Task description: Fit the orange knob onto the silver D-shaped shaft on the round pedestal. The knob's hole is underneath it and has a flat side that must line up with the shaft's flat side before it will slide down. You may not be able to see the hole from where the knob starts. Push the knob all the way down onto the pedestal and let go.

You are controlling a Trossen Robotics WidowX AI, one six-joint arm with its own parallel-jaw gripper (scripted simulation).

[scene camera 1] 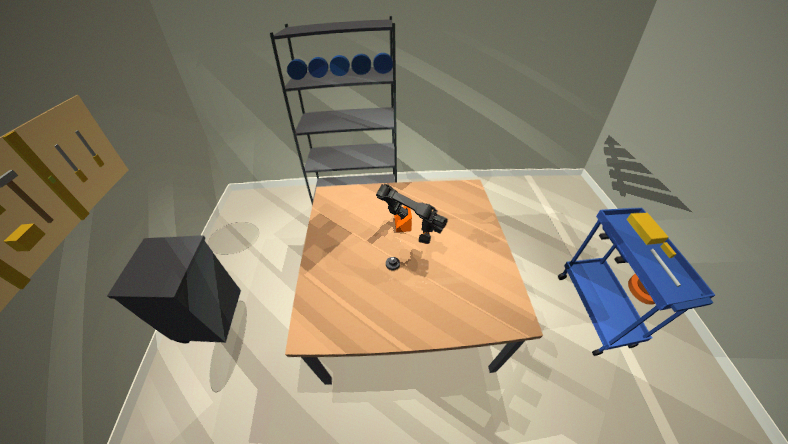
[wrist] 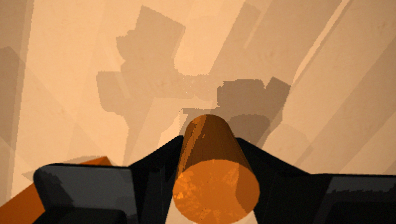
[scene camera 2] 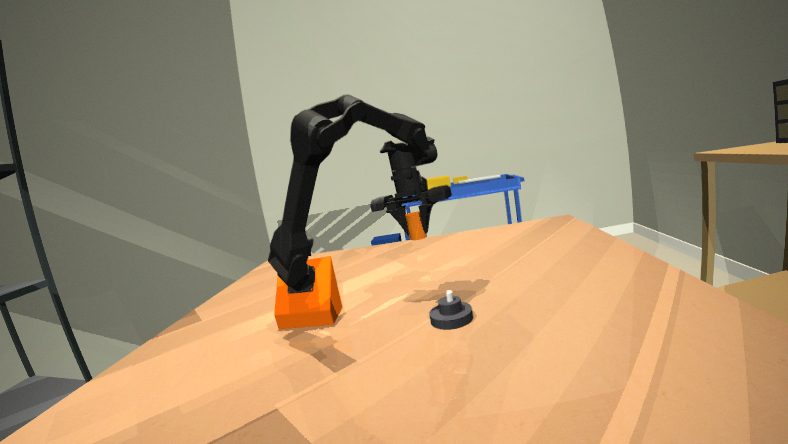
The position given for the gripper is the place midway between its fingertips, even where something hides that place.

The gripper [scene camera 2: 417, 234] holds an orange knob.
